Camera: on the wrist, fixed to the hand. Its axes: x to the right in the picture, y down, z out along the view.
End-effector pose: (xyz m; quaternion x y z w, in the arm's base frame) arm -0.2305 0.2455 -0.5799 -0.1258 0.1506 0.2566 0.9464
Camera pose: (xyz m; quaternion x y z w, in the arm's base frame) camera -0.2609 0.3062 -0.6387 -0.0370 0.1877 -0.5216 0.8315
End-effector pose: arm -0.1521 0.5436 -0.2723 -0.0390 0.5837 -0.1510 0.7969
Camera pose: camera -0.1704 0.6144 -0.3245 -0.2532 0.4455 -0.7721 0.3759
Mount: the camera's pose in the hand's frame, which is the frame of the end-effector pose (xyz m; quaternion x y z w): 0.0227 0.0762 -0.0418 0.1963 0.1275 -0.6889 0.6860
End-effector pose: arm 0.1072 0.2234 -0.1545 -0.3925 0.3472 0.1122 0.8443
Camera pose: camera 0.0678 0.2414 -0.2332 -0.3570 0.0975 -0.6229 0.6893
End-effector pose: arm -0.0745 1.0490 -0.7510 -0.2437 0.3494 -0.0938 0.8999
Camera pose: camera -0.0860 1.0915 -0.8293 -0.2193 0.1681 -0.7839 0.5560
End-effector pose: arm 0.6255 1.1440 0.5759 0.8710 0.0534 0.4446 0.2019
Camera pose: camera 0.5992 1.0934 0.6453 0.5437 0.7497 0.2665 0.2670
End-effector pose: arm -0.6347 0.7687 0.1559 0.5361 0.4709 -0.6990 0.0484
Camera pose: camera -0.5712 0.7663 0.0924 -0.1420 -0.5613 0.5369 0.6136
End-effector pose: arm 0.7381 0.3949 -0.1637 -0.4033 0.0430 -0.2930 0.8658
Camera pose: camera 0.7798 0.3928 -0.2432 -0.0990 -0.1955 -0.8573 0.4658
